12 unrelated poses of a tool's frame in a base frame.
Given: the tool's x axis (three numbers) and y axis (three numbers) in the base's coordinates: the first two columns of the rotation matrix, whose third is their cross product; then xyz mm.
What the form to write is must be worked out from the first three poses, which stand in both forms.
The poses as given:
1: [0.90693 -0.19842 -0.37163 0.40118 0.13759 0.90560 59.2 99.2 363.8]
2: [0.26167 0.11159 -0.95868 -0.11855 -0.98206 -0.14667 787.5 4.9 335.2]
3: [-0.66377 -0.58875 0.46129 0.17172 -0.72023 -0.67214 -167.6 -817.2 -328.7]
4: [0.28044 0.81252 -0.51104 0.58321 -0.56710 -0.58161 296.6 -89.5 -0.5]
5: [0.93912 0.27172 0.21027 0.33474 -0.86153 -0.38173 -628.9 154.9 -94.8]
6: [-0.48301 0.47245 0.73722 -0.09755 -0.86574 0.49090 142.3 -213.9 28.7]
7: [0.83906 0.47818 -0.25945 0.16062 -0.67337 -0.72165 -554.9 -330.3 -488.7]
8: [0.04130 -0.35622 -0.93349 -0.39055 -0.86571 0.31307 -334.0 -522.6 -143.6]
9: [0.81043 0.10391 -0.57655 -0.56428 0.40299 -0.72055 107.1 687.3 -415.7]
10: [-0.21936 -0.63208 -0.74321 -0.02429 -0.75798 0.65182 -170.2 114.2 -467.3]
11: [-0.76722 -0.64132 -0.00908 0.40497 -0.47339 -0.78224 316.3 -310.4 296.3]
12: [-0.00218 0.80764 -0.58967 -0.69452 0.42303 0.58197 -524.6 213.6 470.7]
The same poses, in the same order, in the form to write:
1: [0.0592 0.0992 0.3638 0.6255 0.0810 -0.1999 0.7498]
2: [0.7875 0.0049 0.3352 -0.7886 0.0022 0.6076 0.0947]
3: [-0.1676 -0.8172 -0.3287 -0.3454 0.3018 -0.8607 0.2209]
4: [0.2966 -0.0895 -0.0005 -0.7875 -0.4431 0.4043 0.1418]
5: [-0.6289 0.1549 -0.0948 -0.9619 -0.1576 -0.0748 0.2107]
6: [0.1423 -0.2139 0.0287 0.4792 0.1956 0.8386 0.1699]
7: [-0.5549 -0.3303 -0.4887 -0.8880 -0.1798 0.2194 0.3619]
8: [-0.3340 -0.5226 -0.1436 -0.7214 0.2588 0.6422 0.0134]
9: [0.1071 0.6873 -0.4157 -0.5055 0.2277 0.2072 0.8060]
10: [-0.1702 0.1142 -0.4673 0.5890 -0.2786 -0.7294 0.2083]
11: [0.3163 -0.3104 0.2963 -0.1443 0.4095 -0.8461 0.3092]
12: [-0.5246 0.2136 0.4707 0.0608 0.4651 0.5337 0.7037]
